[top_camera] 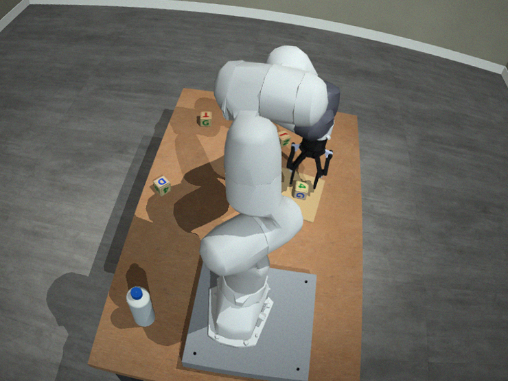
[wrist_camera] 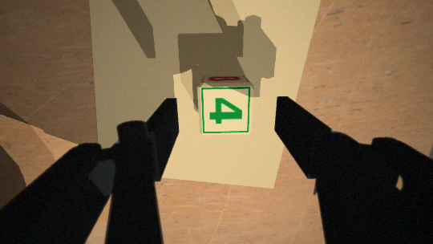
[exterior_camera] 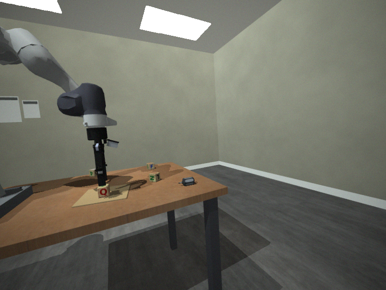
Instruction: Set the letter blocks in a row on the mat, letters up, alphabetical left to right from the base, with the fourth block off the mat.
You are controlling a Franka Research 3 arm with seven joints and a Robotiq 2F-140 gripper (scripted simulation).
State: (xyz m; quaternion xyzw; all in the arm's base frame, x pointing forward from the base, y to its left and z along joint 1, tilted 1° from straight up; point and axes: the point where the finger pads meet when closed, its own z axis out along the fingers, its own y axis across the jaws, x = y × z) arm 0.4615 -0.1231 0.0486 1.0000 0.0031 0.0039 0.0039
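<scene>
Right now the block is 60 mm below my hand. From my hand the other things lie so: tan mat (30 mm to the left, 90 mm below); then small dark object (360 mm ahead, 70 mm to the right, 70 mm below).
</scene>
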